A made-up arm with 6 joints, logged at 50 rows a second.
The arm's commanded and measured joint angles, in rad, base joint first. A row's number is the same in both.
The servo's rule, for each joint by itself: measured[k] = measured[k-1] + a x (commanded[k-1-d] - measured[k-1]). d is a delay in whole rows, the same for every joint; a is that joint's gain. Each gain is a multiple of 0.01, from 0.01 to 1. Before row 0 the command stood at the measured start. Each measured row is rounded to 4 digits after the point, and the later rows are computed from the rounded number. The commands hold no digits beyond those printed.
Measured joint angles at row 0:
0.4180, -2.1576, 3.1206, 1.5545, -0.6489, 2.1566
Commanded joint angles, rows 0 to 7:
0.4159, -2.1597, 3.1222, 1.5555, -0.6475, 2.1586
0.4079, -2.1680, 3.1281, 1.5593, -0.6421, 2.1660
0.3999, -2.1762, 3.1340, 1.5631, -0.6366, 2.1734
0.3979, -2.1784, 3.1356, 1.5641, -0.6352, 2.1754
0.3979, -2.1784, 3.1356, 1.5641, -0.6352, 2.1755
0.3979, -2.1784, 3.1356, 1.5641, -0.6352, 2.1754
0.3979, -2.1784, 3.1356, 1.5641, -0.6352, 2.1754
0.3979, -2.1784, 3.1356, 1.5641, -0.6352, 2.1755
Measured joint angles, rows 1 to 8:
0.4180, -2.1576, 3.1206, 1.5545, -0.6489, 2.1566
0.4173, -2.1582, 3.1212, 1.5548, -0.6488, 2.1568
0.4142, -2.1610, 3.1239, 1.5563, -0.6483, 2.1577
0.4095, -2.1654, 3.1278, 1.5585, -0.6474, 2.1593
0.4057, -2.1692, 3.1308, 1.5603, -0.6464, 2.1609
0.4031, -2.1719, 3.1327, 1.5616, -0.6455, 2.1624
0.4014, -2.1738, 3.1338, 1.5624, -0.6447, 2.1637
0.4002, -2.1751, 3.1345, 1.5630, -0.6439, 2.1649
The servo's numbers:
d 1
a 0.33 0.29 0.39 0.33 0.08 0.10

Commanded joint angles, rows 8 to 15:
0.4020, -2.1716, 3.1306, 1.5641, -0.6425, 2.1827
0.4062, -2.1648, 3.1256, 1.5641, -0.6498, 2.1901
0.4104, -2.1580, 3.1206, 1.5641, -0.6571, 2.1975
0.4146, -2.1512, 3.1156, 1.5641, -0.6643, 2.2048
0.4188, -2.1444, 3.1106, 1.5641, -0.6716, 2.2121
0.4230, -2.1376, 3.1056, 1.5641, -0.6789, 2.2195
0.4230, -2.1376, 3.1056, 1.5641, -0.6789, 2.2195
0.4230, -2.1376, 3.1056, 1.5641, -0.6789, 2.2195
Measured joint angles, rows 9 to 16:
0.3994, -2.1761, 3.1349, 1.5634, -0.6432, 2.1660
0.4003, -2.1748, 3.1332, 1.5636, -0.6431, 2.1677
0.4022, -2.1719, 3.1302, 1.5638, -0.6436, 2.1699
0.4049, -2.1679, 3.1265, 1.5639, -0.6447, 2.1727
0.4081, -2.1631, 3.1222, 1.5640, -0.6463, 2.1759
0.4116, -2.1577, 3.1177, 1.5640, -0.6483, 2.1795
0.4154, -2.1519, 3.1130, 1.5640, -0.6507, 2.1835
0.4179, -2.1478, 3.1101, 1.5640, -0.6530, 2.1871

